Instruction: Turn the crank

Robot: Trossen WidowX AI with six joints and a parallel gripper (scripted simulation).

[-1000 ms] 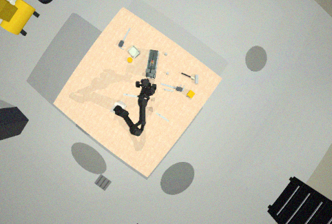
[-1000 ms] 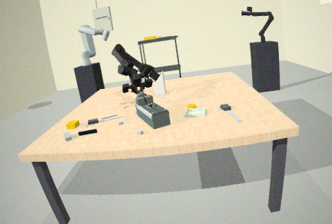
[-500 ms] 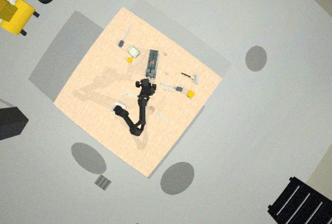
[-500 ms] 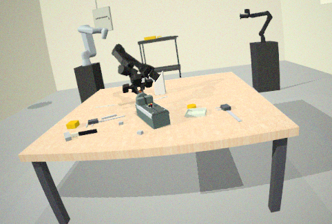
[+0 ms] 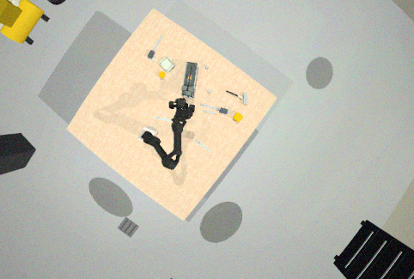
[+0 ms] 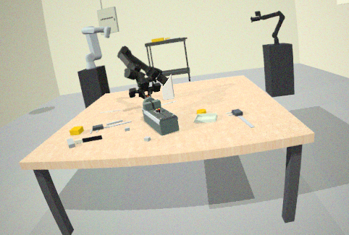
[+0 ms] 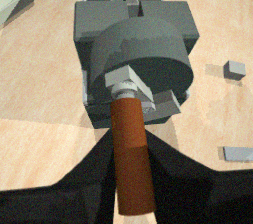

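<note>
Right now the crank is 20 mm above my gripper tip. Also, from my gripper tip: red pointer: 160 mm ahead, 80 mm to the left, 10 mm below; brown crank handle: 30 mm above, 10 mm to the right, 10 mm behind; yellow disc: 280 mm to the left, 80 mm below, 40 mm ahead.
</note>
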